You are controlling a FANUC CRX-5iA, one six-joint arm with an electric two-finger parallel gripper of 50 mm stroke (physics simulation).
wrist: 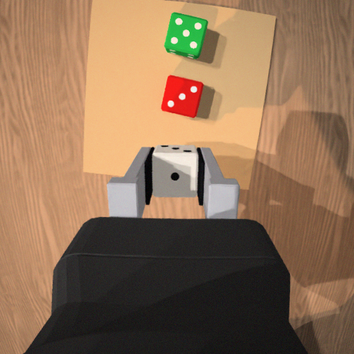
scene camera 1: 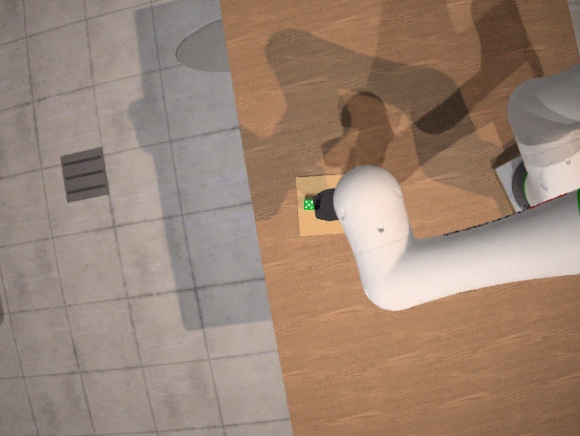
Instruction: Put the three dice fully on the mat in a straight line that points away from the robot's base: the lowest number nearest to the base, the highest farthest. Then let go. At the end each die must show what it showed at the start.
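My gripper (wrist: 175,164) is shut on a white die (wrist: 174,172) that shows one black pip on top. The white die is held above the near part of the tan mat (scene camera 1: 320,230) (wrist: 120,100), in line with the other dice or slightly left of them in the wrist view. A red die (wrist: 182,96) showing three lies on the mat, just beyond the held die. A green die (scene camera 1: 309,204) (wrist: 186,34) showing five lies on the mat beyond the red one, with a gap between them. In the scene view the arm hides the red and white dice and the fingertips.
The wooden table (scene camera 1: 425,360) (wrist: 40,125) surrounds the mat. The white arm (scene camera 1: 380,235) reaches in from the right and covers the mat's right part in the scene view. The table's left edge and the tiled floor (scene camera 1: 150,370) lie beyond the mat. Arm shadows fall across the table and mat.
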